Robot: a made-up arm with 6 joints. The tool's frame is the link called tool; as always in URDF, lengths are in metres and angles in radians. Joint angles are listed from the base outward.
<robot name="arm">
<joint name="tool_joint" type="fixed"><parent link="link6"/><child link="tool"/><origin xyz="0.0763 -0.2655 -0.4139" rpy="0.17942 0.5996 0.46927"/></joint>
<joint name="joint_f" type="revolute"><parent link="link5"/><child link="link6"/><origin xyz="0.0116 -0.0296 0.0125"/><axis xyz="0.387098 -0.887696 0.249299"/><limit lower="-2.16" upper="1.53"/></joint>
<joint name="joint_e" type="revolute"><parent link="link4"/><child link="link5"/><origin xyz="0.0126 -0.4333 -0.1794"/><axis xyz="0 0 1"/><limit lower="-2.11" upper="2.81"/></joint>
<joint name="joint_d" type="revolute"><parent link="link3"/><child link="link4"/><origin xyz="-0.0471 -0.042 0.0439"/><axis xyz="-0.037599 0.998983 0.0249"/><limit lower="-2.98" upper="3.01"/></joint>
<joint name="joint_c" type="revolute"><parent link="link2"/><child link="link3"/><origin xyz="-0.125 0.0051 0.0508"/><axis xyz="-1 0 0"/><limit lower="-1.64" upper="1.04"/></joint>
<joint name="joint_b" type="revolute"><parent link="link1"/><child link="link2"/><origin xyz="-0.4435 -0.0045 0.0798"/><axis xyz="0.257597 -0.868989 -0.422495"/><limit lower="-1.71" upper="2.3"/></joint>
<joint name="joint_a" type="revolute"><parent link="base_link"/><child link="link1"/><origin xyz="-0.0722 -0.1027 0.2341"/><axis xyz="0 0 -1"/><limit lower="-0.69" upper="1.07"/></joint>
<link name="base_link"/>
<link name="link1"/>
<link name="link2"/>
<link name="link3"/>
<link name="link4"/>
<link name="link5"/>
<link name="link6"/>
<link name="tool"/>
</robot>
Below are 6 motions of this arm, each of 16 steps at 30 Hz.
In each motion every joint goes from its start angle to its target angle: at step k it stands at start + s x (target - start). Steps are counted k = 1, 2, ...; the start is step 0. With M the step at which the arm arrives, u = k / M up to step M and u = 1 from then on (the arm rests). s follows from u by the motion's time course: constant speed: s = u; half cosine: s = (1 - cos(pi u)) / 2; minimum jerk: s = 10 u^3 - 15 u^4 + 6 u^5.
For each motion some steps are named. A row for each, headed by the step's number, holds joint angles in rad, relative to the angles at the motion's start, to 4 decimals.
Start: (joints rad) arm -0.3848 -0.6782 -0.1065 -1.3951 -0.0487 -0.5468
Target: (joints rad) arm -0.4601 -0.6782 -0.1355 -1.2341 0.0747 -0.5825
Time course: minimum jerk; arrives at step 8
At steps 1, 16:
1: -0.0012 0.0000 -0.0005 0.0026 0.0020 -0.0006
16: -0.0753 0.0000 -0.0290 0.1610 0.1234 -0.0357

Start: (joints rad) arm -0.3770 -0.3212 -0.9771 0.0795 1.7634 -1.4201
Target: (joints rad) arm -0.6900 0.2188 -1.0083 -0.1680 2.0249 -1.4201
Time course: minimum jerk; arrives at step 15
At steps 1, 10, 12, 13, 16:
1: -0.0008 0.0014 -0.0001 -0.0007 0.0007 0.0000
10: -0.2473 0.4267 -0.0247 -0.1956 0.2066 0.0000
12: -0.2949 0.5087 -0.0294 -0.2332 0.2464 0.0000
13: -0.3070 0.5296 -0.0306 -0.2427 0.2565 0.0000
16: -0.3130 0.5400 -0.0312 -0.2475 0.2615 0.0000

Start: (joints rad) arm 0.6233 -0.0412 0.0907 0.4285 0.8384 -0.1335
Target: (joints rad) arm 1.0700 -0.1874 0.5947 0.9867 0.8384 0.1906
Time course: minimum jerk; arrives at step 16
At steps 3, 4, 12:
3: 0.0218 -0.0071 0.0246 0.0272 0.0000 0.0158
4: 0.0462 -0.0151 0.0522 0.0578 0.0000 0.0335
12: 0.4005 -0.1311 0.4518 0.5004 0.0000 0.2906

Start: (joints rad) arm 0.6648 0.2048 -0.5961 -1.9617 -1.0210 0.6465
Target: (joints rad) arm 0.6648 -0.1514 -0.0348 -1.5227 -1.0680 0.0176
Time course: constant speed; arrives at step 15
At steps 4, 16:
4: 0.0000 -0.0950 0.1497 0.1171 -0.0125 -0.1677
16: 0.0000 -0.3562 0.5613 0.4390 -0.0470 -0.6289

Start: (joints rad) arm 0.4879 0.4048 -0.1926 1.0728 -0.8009 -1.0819
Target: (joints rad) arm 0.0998 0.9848 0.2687 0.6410 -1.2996 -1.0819
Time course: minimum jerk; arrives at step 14
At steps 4, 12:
4: -0.0562 0.0839 0.0668 -0.0625 -0.0722 0.0000
12: -0.3791 0.5665 0.4506 -0.4218 -0.4871 0.0000

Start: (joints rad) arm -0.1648 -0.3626 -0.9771 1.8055 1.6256 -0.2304
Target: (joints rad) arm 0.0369 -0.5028 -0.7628 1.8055 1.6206 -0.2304
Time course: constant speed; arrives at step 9
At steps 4, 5, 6, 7, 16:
4: 0.0896 -0.0623 0.0952 0.0000 -0.0022 0.0000
5: 0.1121 -0.0779 0.1191 0.0000 -0.0028 0.0000
6: 0.1345 -0.0935 0.1429 0.0000 -0.0033 0.0000
7: 0.1569 -0.1090 0.1667 0.0000 -0.0039 0.0000
16: 0.2017 -0.1402 0.2143 0.0000 -0.0050 0.0000

